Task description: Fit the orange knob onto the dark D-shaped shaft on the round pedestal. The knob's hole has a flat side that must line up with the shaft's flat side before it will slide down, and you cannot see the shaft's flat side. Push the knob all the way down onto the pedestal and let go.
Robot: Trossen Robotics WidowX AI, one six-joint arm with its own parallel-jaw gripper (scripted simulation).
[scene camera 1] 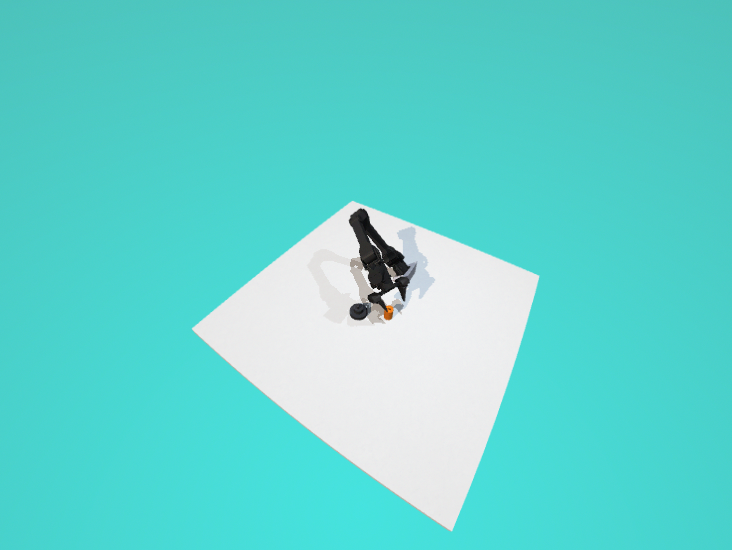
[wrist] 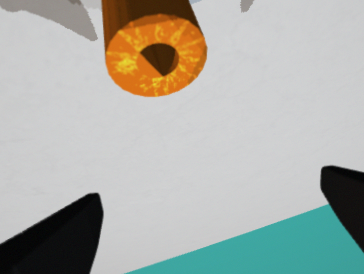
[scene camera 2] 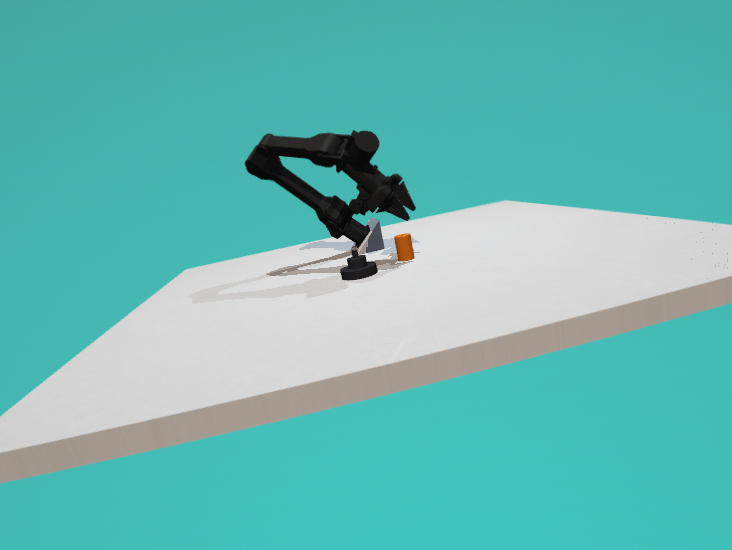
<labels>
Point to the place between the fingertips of my gripper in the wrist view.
211,190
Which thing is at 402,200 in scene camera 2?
My gripper.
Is my gripper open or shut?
Open.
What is my gripper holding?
Nothing.
</labels>
